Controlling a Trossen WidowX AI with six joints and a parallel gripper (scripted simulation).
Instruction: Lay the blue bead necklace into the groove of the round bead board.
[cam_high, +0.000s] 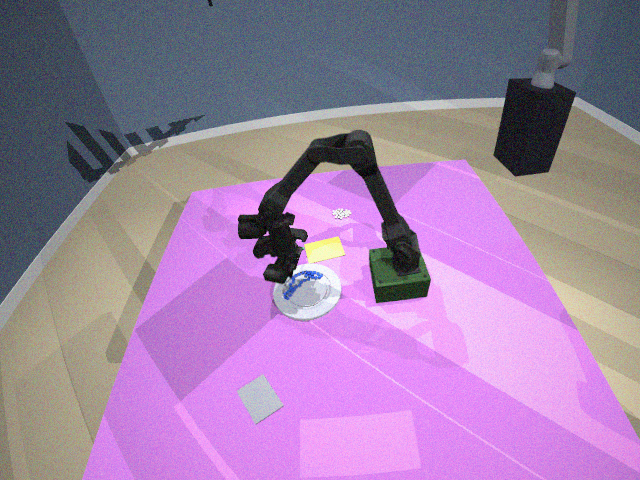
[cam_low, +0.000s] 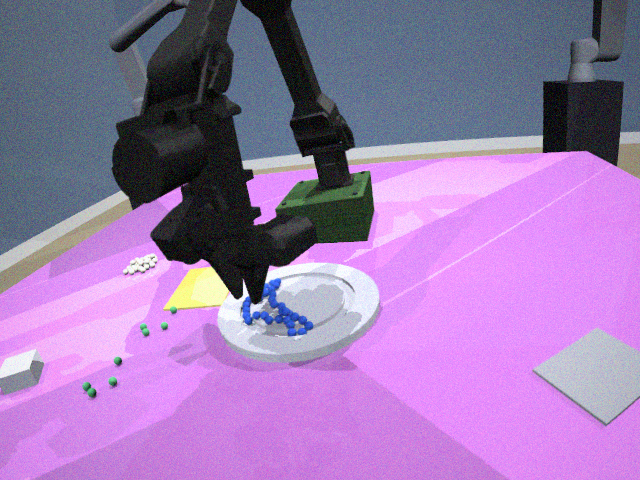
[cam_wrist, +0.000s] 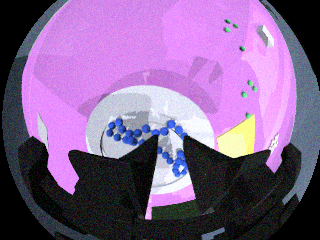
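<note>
Now: the round white bead board 50 mm to the left of my gripper tip, 40 mm behind it and 30 mm below it. Round my gripper tip: yellow sheet: 110 mm to the right, 100 mm behind, 40 mm below; grey tile: 350 mm to the left, 110 mm ahead, 40 mm below; cube: 280 mm to the right, 110 mm ahead, 30 mm below.
</note>
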